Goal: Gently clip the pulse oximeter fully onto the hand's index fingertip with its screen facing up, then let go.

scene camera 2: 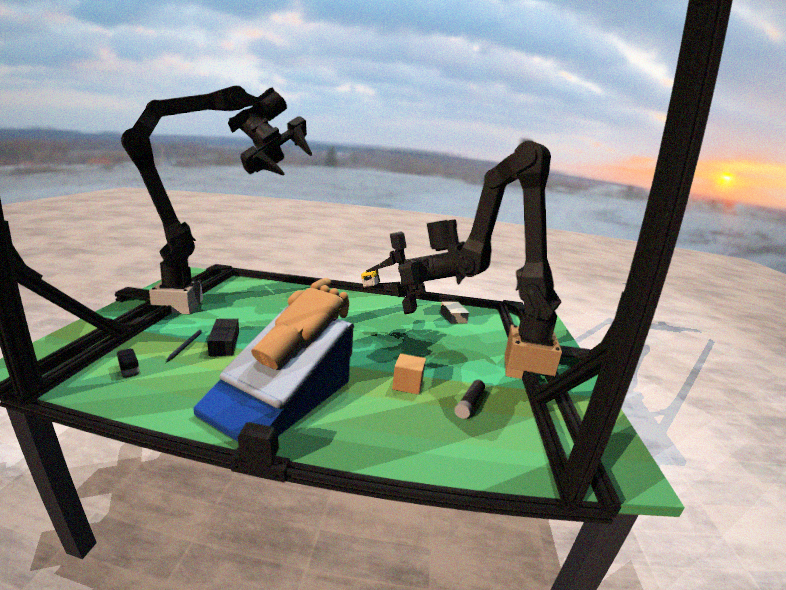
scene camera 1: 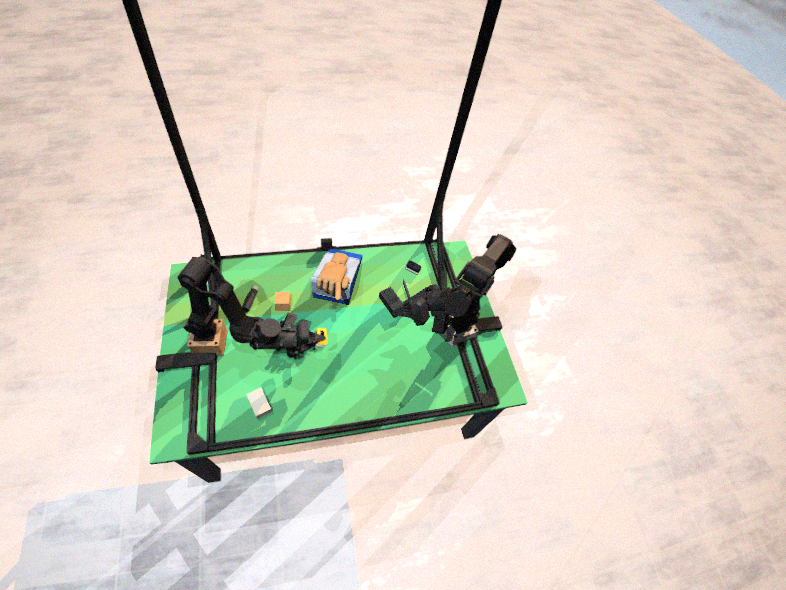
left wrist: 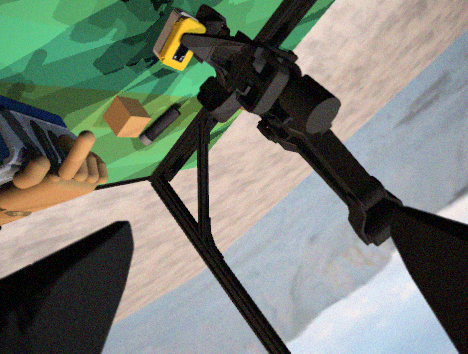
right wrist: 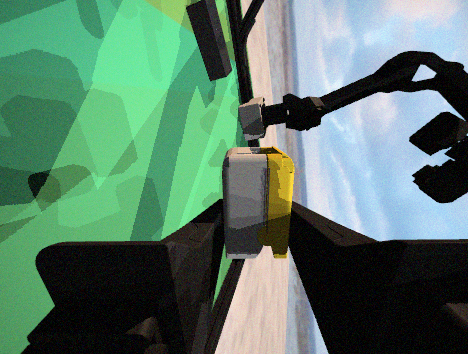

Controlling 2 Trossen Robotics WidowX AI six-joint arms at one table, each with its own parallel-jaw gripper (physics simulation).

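Places are measured from the left arm's base along level axes (x ahead, y left, z up), in metres.
Where they show: left gripper, fingertip midpoint: (scene camera 2: pixel 297 164) (scene camera 1: pixel 398 308) (left wrist: pixel 262 227); right gripper, fingertip midpoint: (scene camera 2: pixel 367 278) (scene camera 1: pixel 323 339) (left wrist: pixel 175 30) (right wrist: pixel 253 205); left arm's base, origin of the base link: (scene camera 2: pixel 176 284) (scene camera 1: pixel 460 324) (right wrist: pixel 263 116); right arm's base, origin of the base link: (scene camera 2: pixel 535 337) (scene camera 1: pixel 205 332).
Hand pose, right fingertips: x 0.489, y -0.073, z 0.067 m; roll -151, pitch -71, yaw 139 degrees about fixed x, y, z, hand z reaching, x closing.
Each offset is from my right fingertips to the top centre of the thing. "*": to the spot under its first point.
The pulse oximeter {dx +0.007, dy -0.009, dz +0.027 m} (scene camera 1: pixel 322 336) (scene camera 2: pixel 370 278) (left wrist: pixel 180 45) (right wrist: pixel 257 200) has a yellow half with a dark screen and a grey-white half. My right gripper is shut on it and holds it above the table, yellow half upper. The tan hand (scene camera 1: pixel 334 274) (scene camera 2: pixel 304 314) (left wrist: pixel 45 187) lies palm down on a blue-and-white wedge {* dx -0.213, dy -0.385, dz -0.096 m} (scene camera 2: pixel 234 409). Its index finger (scene camera 1: pixel 338 292) (left wrist: pixel 77 154) sticks out. The oximeter is apart from the fingers, below the hand in scene camera 1. My left gripper (scene camera 2: pixel 296 163) (left wrist: pixel 262 227) is open and empty, high above the table.
An orange cube {dx +0.075, dy -0.251, dz -0.076 m} (scene camera 1: pixel 282 301) (scene camera 2: pixel 408 373) (left wrist: pixel 126 117) and a dark cylinder {dx +0.182, dy -0.311, dz -0.099 m} (scene camera 1: pixel 251 297) (scene camera 2: pixel 469 398) (left wrist: pixel 160 124) lie beside the wedge. A white block {dx +0.247, dy +0.089, dz -0.096 m} (scene camera 1: pixel 259 402) (scene camera 2: pixel 454 311), a black block {dx -0.306, dy -0.120, dz -0.091 m} (scene camera 2: pixel 222 336), a pen {dx -0.386, dy -0.147, dz -0.117 m} (scene camera 2: pixel 184 346) and a small black item {dx -0.457, dy -0.247, dz -0.094 m} (scene camera 1: pixel 413 267) (scene camera 2: pixel 128 362) lie farther out.
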